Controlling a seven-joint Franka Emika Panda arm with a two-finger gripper.
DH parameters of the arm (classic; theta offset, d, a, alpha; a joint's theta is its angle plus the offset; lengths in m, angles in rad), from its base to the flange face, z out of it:
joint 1: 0 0.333 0 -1.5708
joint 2: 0 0 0 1.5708
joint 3: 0 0.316 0.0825 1.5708
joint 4: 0 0 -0.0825 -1.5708
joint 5: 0 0.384 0 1.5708
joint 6: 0 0 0.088 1.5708
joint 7: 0 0.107 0 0
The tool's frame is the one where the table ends.
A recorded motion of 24 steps. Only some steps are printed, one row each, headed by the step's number.
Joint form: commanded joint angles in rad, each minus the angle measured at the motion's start. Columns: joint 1, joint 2, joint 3, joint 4, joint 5, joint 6, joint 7.
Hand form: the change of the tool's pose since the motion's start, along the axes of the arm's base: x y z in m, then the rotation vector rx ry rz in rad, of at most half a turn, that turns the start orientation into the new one. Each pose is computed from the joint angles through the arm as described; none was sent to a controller.
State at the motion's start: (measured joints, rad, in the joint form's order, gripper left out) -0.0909 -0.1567 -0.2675 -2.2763 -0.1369 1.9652 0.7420
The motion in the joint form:
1: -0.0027 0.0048 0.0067 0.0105 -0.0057 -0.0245 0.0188
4: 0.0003 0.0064 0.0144 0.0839 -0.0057 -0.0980 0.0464
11: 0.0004 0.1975 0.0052 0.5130 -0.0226 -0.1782 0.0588
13: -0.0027 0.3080 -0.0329 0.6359 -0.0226 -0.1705 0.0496
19: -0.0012 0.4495 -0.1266 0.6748 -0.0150 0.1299 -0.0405
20: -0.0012 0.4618 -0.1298 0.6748 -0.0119 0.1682 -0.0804
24: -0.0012 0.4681 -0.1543 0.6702 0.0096 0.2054 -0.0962
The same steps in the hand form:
1: 0.0005 0.0010 0.0009 -0.0055 0.0195 -0.0139
4: 0.0097 0.0008 0.0279 -0.0166 0.0218 -0.0396
11: 0.0945 -0.0330 0.1241 -0.1352 -0.1134 -0.0734
13: 0.1212 -0.0604 0.1218 -0.1764 -0.1227 -0.0990
19: 0.1571 -0.1162 0.0888 -0.2943 -0.2785 -0.0373
20: 0.1616 -0.1183 0.0854 -0.3046 -0.2952 0.0063
24: 0.1586 -0.1308 0.0848 -0.3101 -0.3207 -0.0035

